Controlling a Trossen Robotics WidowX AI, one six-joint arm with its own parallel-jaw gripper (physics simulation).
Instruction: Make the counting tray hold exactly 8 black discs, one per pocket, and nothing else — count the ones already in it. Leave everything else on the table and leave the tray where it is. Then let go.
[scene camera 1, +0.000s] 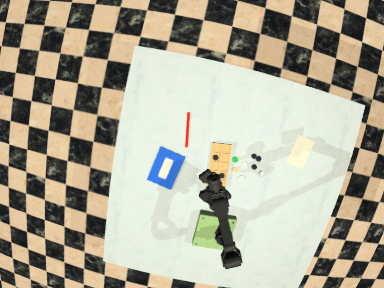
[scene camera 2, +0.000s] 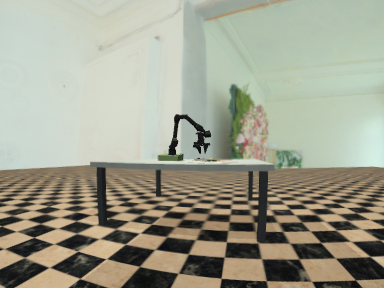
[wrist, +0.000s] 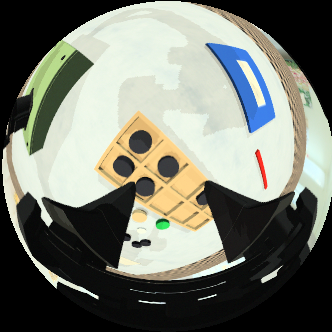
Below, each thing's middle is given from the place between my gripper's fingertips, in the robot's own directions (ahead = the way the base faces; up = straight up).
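So you can picture the tan counting tray (wrist: 173, 198): my hand is 60 mm above it, and the hand is also 50 mm short of the tray and 10 mm to the left of it.
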